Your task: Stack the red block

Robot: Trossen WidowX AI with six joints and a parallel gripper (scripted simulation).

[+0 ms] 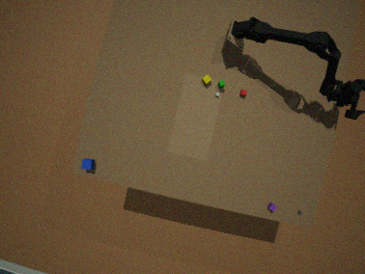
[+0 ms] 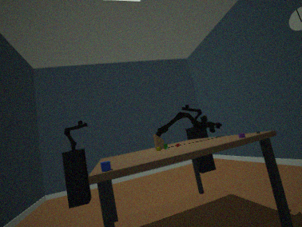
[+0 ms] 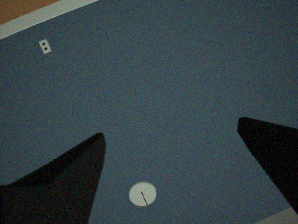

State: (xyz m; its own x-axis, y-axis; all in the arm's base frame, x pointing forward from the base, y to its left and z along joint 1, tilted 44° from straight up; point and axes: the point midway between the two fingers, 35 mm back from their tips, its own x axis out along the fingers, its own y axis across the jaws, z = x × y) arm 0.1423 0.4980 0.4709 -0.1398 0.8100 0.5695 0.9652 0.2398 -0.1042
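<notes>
My gripper tip is now 59 cm to the left of the red block, 11 cm short of it and 11 cm above it. Also, from my gripper tip: white cube 72 cm to the right, 15 cm ahead, 12 cm below; purple block 63 cm ahead, 29 cm to the right, 11 cm below; yellow block 79 cm to the right, 11 cm below, 10 cm ahead.
</notes>
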